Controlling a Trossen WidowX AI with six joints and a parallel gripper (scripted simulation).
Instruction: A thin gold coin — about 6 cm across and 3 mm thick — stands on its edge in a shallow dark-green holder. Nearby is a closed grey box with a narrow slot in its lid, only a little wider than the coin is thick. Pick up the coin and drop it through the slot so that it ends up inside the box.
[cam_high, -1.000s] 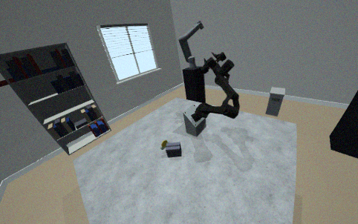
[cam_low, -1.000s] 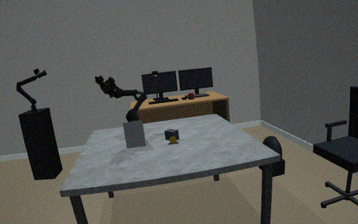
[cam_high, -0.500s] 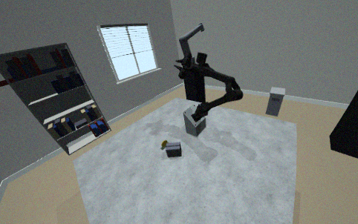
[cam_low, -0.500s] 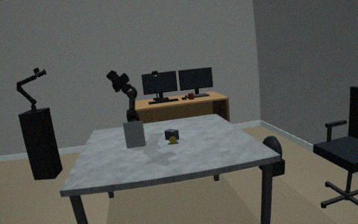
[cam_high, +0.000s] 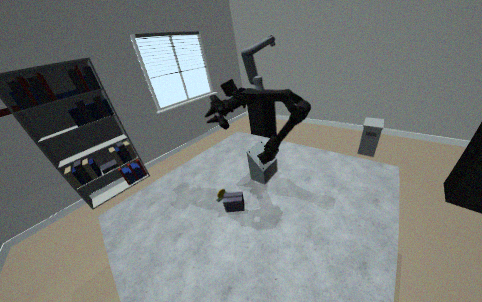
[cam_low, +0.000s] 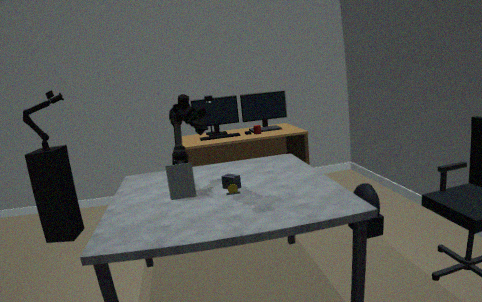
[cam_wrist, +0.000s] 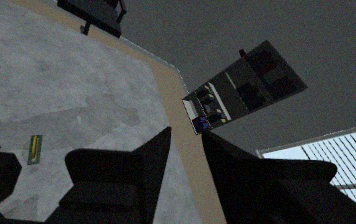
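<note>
Now: the gold coin 37 cm below my gripper tip, 13 cm to the left of it and 10 cm ahead of it.
</note>
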